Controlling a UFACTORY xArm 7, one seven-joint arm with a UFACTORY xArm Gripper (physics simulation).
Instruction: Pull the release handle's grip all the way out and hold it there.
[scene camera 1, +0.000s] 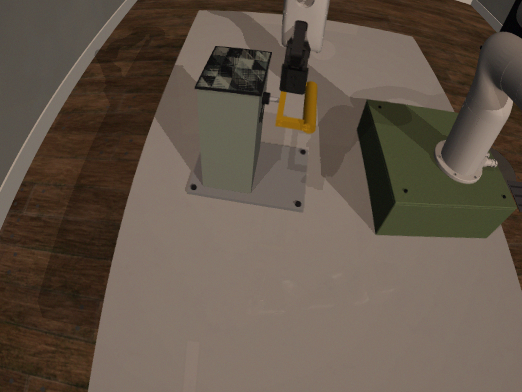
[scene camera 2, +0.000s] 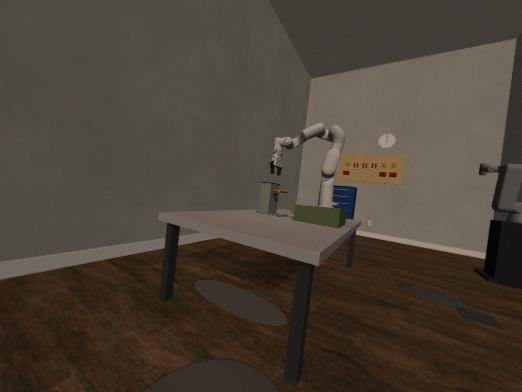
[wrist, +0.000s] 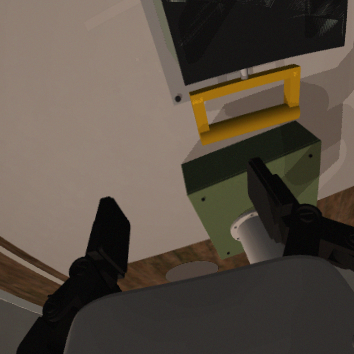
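The release handle is a yellow rectangular frame whose grip is a thick round bar (scene camera 1: 310, 112) (scene camera 2: 283, 191) (wrist: 250, 125). A short pale rod joins it to the side of a grey-green post (scene camera 1: 229, 140) (scene camera 2: 267, 199) with a dark patterned top (wrist: 260, 35). The grip lies level, on the side away from the post. My gripper (scene camera 1: 294, 91) (scene camera 2: 275, 173) (wrist: 182, 193) is open and empty, pointing down. In the scene camera 2 view it hangs above the post and the handle, apart from both. In the scene camera 1 view it covers the handle's far end.
The post stands on a grey base plate (scene camera 1: 277, 175) with dark bolts, on a pale table (scene camera 1: 225, 300) (scene camera 2: 240, 227). A green box (scene camera 1: 440, 217) (scene camera 2: 317, 215) (wrist: 225, 210) carries the arm's base, across from the grip. A blue cabinet (scene camera 2: 347, 200) stands behind.
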